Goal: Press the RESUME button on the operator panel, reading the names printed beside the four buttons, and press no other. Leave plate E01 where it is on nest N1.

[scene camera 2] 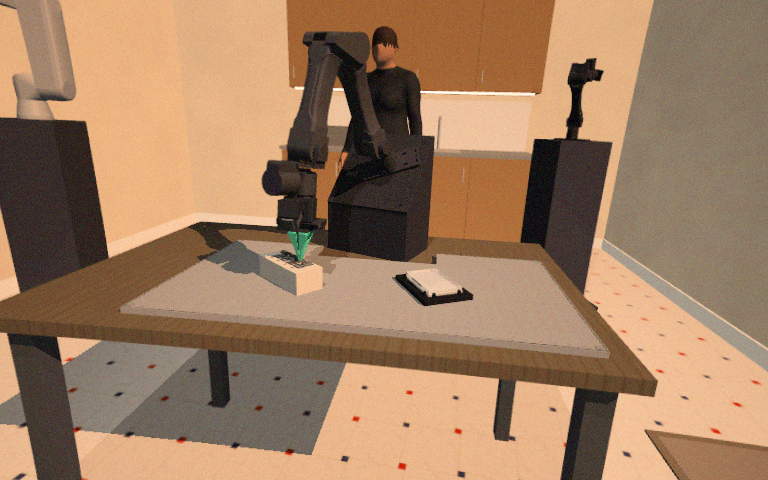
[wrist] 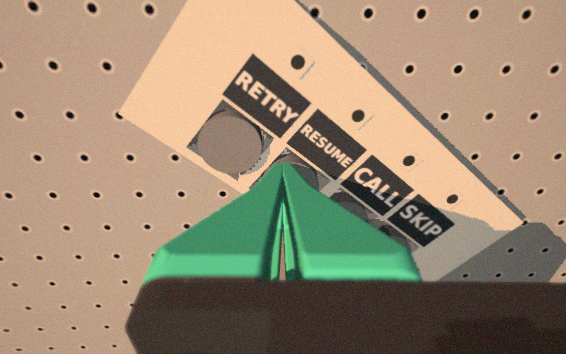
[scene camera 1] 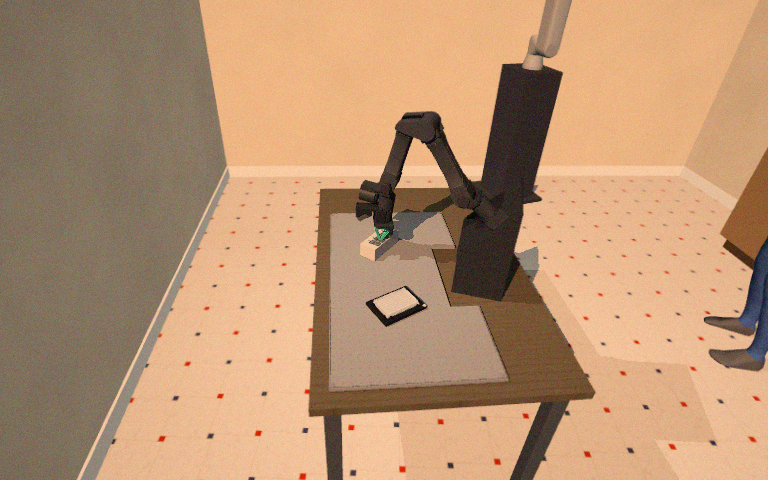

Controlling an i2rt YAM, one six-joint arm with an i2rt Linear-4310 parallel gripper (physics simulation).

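Where they show: gripper, fingertip midpoint: (scene camera 2: 300,260) (wrist: 282,176) (scene camera 1: 380,240); arm's base, origin of the base link: (scene camera 2: 388,165) (scene camera 1: 492,217).
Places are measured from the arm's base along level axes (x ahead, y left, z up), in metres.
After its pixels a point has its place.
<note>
The operator panel (scene camera 1: 369,249) @(z -0.203, x 0.359, y -0.214 m) (scene camera 2: 303,281) @(z -0.218, x 0.373, y -0.236 m) (wrist: 200,55) @(z -0.196, x 0.355, y -0.231 m) is a pale box on the grey mat. Its labels read RETRY, RESUME (wrist: 326,145) @(z -0.196, x 0.311, y -0.266 m), CALL and SKIP in the wrist view, each beside a round button. My gripper (scene camera 1: 381,240) @(z -0.193, x 0.304, y -0.247 m) (scene camera 2: 300,259) @(z -0.193, x 0.304, y -0.247 m) (wrist: 282,176) @(z -0.193, x 0.304, y -0.247 m) is shut and empty, its green tips together over the RESUME button (wrist: 306,172) @(z -0.193, x 0.303, y -0.256 m), which they partly hide. Whether the tips touch it, I cannot tell. The RETRY button (wrist: 230,142) @(z -0.193, x 0.324, y -0.231 m) shows fully; the CALL and SKIP buttons are partly hidden. Plate E01 (scene camera 1: 396,301) @(z -0.225, x 0.360, y 0.063 m) (scene camera 2: 433,281) @(z -0.225, x 0.371, y 0.060 m) lies on the black nest N1 (scene camera 1: 386,322) @(z -0.237, x 0.421, y 0.131 m) (scene camera 2: 428,301) @(z -0.239, x 0.450, y 0.029 m).
The perforated grey mat (scene camera 1: 362,362) @(z -0.249, x 0.538, y 0.248 m) (scene camera 2: 509,328) @(z -0.249, x 0.559, y 0.163 m) covers much of the wooden table (scene camera 1: 543,362) @(z -0.262, x 0.027, y 0.410 m) (scene camera 2: 623,373) @(z -0.262, x 0.694, y 0.299 m). The arm's dark pedestal (scene camera 1: 484,260) @(z -0.103, x 0.066, y 0.091 m) (scene camera 2: 368,229) @(z -0.180, x 0.068, y -0.062 m) stands at the table's side. A person (scene camera 2: 394,96) stands behind it. Other arms stand on dark pedestals away from the table.
</note>
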